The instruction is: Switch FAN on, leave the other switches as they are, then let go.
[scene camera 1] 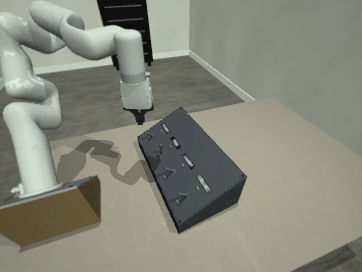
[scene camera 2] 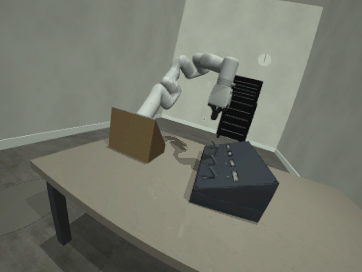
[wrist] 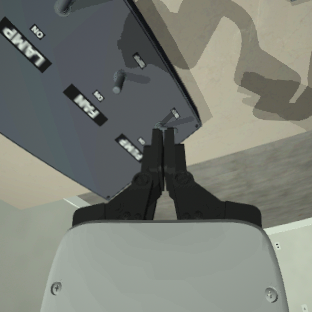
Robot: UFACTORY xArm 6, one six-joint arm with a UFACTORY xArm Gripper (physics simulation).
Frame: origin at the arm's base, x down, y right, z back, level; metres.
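Where they show: gripper, between the fingertips: (scene camera 1: 140, 123) (scene camera 2: 213, 119) (wrist: 164, 140); arm's base, origin of its link: (scene camera 1: 42, 191) (scene camera 2: 137, 126).
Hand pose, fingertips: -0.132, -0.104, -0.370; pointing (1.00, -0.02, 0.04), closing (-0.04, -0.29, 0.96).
Each offset is from my fingertips to the top centre of the thing, as dx, dy, dz. "*": to the spot under its first point. Level surfaces: height alone.
A dark sloped switch panel (scene camera 1: 210, 160) (scene camera 2: 250, 165) (wrist: 45, 95) stands on the table. The FAN switch {+0.122, +0.006, -0.063} (scene camera 1: 158, 151) (wrist: 118, 82) is a small lever between an ON tag {* +0.153, -0.002, -0.108} (wrist: 98, 95) and an OFF tag {* +0.187, +0.011, -0.030} (wrist: 139, 60); in the wrist view its tip leans to the ON side. The FAN label {+0.139, -0.005, -0.132} (wrist: 85, 105) is beside it. My gripper (scene camera 1: 140, 123) (scene camera 2: 214, 118) (wrist: 164, 140) is shut and empty, raised above the panel's far end, apart from the FAN lever. In the wrist view its fingertips partly cover the PUMP switch. The LAMP switch {* +0.181, +0.120, -0.062} (scene camera 1: 167, 173) (wrist: 64, 6) is on FAN's other side.
A fourth lever (scene camera 1: 181, 199) is at the panel's near end. The brown wedge-shaped block (scene camera 1: 55, 215) (scene camera 2: 132, 135) stands by the arm's base on the table {dx +0.261} (scene camera 1: 130, 240) (scene camera 2: 120, 190). A black drawer cabinet (scene camera 1: 125, 22) (scene camera 2: 240, 107) stands behind the table.
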